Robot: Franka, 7 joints.
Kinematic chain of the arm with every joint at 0, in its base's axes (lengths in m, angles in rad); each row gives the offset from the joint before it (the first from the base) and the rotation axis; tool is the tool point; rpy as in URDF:
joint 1: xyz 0 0 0.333 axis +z
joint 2: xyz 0 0 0 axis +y
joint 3: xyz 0 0 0.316 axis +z
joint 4: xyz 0.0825 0 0 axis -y
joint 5: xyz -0.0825 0 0.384 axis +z
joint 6: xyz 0 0 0 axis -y
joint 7: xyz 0.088 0 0 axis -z
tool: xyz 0 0 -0.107 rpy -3.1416 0 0
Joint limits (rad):
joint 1: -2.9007..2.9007
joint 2: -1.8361..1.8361
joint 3: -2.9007..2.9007
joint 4: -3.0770..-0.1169
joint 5: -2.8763..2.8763
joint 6: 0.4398..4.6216
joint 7: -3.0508..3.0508
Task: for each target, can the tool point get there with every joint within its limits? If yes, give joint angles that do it. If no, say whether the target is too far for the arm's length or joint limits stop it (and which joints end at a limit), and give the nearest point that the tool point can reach.
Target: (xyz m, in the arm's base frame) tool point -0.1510 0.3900 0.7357
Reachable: yes | joints 0.1549 0.4906 2.3784 -1.5742 -0.9187 0.9535 -1.5944
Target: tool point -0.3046 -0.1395 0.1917
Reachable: yes | joints 1.6680 1.2279 1.3122 -2.8077 -1.5070 2.3656 -1.0006
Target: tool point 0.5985 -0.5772 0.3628
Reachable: yes | joints -0.5951 1.1677 -0.6799 -0.7501 -0.9639 3.1607 0.4786
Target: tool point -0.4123 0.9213 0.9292
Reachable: no: too far | nearest point -0.3017 0.6742 0.7693 | short by 0.314 m
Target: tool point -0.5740 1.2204 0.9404
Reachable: no: too far | nearest point -0.3329 0.7078 0.6853 | short by 0.621 m
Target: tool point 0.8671 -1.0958 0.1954
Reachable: no: too far | nearest point 0.5298 -0.6695 0.2489 | short by 0.546 m
